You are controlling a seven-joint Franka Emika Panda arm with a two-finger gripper.
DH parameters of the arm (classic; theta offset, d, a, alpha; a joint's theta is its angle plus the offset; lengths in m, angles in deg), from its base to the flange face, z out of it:
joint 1: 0 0.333 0 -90
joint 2: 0 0 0 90
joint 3: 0 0.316 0.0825 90
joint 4: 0 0 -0.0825 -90
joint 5: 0 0.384 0 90
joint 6: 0 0 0.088 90
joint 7: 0 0.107 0 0
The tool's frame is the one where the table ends.
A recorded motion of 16 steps. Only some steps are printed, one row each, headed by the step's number.
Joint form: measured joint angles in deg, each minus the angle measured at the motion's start. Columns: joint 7, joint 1, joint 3, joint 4, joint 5, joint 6, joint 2.
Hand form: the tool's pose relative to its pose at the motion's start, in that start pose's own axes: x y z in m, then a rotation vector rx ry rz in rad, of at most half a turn. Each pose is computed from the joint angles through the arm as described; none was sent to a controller.
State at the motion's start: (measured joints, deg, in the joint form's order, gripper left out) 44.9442 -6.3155 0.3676 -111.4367 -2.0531 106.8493 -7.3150
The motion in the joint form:
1: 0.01 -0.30 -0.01 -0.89 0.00 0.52 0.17
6: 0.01 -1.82 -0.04 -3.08 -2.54 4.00 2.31
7: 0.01 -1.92 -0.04 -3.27 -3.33 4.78 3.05
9: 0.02 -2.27 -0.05 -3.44 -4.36 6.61 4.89
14: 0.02 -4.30 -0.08 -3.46 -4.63 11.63 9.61
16: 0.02 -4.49 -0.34 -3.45 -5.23 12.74 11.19
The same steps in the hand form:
1: 0.0012 0.0023 0.0083 -0.0068 -0.0068 0.0049
6: 0.0167 0.0098 0.0418 -0.0473 0.0106 0.0131
7: 0.0197 0.0091 0.0492 -0.0580 0.0172 0.0084
9: 0.0273 0.0071 0.0655 -0.0713 0.0252 0.0045
14: 0.0520 0.0092 0.1051 -0.0699 0.0275 0.0296
16: 0.0578 0.0098 0.1192 -0.0816 0.0268 0.0296

